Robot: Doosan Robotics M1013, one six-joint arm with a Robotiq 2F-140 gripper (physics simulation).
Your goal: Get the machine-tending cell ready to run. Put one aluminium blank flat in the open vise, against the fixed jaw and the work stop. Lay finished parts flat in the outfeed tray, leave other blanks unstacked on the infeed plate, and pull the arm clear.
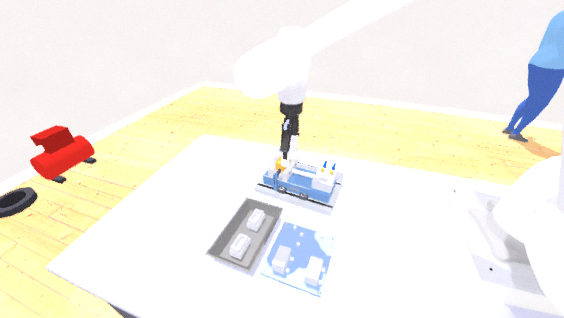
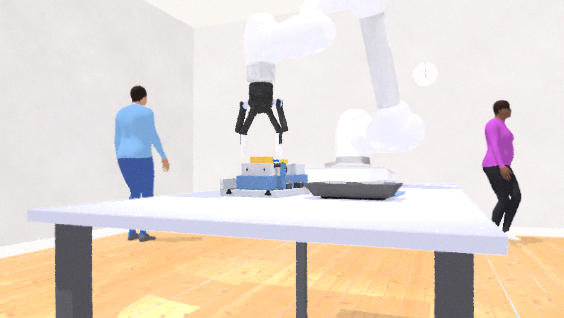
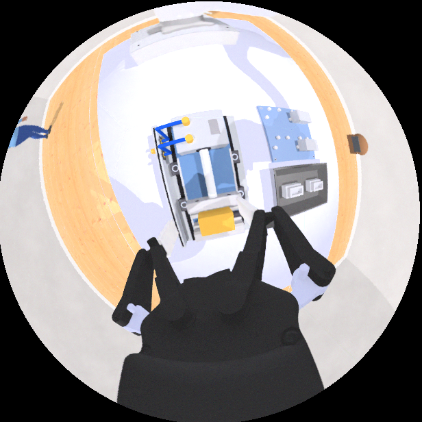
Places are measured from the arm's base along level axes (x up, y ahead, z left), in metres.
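Where they show: gripper, between the fingertips: (image 1: 289,157) (image 2: 261,155); arm's base, origin of its link: (image 1: 509,238) (image 2: 352,169).
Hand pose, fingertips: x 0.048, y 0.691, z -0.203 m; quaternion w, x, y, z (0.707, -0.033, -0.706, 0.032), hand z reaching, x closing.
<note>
Things, the pixels of their top centre, and the offset from my fingertips.
- orange block, centre of its top: (image 2: 261,156) (image 1: 282,159) dy +0.024, dx -0.005, dz +0.010 m
- blue vise, centre of its top: (image 2: 273,162) (image 1: 300,167) dy -0.047, dx -0.022, dz +0.024 m
- blue infeed plate, centre of its top: (image 1: 300,253) dy -0.092, dx -0.113, dz +0.319 m
My gripper (image 1: 289,154) (image 2: 261,155) (image 3: 205,215) is open and empty, pointing down. Its white fingertips stand on either side of an orange block (image 1: 281,164) (image 2: 260,159) (image 3: 216,221) at one end of the blue vise (image 1: 300,186) (image 2: 257,182) (image 3: 192,180); contact cannot be told. The vise jaws stand apart, with a white bar (image 3: 208,173) running lengthwise between them. Two grey blanks (image 1: 281,259) (image 1: 314,271) (image 3: 300,117) (image 3: 307,145) lie apart on the blue infeed plate (image 1: 306,245) (image 3: 277,129). Two finished parts (image 1: 256,220) (image 1: 240,246) (image 3: 292,190) (image 3: 314,185) sit apart in the grey outfeed tray (image 1: 269,220) (image 2: 355,190).
Blue nozzles with yellow bases (image 3: 186,121) (image 3: 189,138) stand on the vise's far block. Small white pins rise from the infeed plate. The arm's base (image 2: 352,140) stands on the table (image 1: 165,200) (image 2: 175,220). Two people (image 2: 134,135) (image 2: 500,145) stand beyond the table.
</note>
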